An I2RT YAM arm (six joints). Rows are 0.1 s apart.
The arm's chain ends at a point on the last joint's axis. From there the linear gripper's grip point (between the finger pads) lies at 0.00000 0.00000 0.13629 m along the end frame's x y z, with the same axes.
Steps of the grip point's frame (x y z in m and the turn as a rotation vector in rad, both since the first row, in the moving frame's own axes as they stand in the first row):
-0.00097, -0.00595, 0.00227, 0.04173, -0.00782, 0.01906
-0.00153, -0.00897, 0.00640, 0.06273, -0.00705, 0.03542
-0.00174, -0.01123, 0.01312, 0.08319, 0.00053, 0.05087
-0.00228, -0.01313, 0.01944, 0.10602, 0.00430, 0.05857
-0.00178, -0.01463, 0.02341, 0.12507, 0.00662, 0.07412
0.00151, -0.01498, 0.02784, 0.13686, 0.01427, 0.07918
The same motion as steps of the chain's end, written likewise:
0.00004, -0.00025, 0.00239, 0.04173, -0.00782, 0.01906
-0.00072, -0.00041, 0.00667, 0.06273, -0.00705, 0.03542
-0.00210, 0.00009, 0.01359, 0.08319, 0.00053, 0.05087
-0.00329, 0.00127, 0.02021, 0.10602, 0.00430, 0.05857
-0.00331, 0.00232, 0.02448, 0.12507, 0.00662, 0.07412
-0.00116, 0.00352, 0.02913, 0.13686, 0.01427, 0.07918

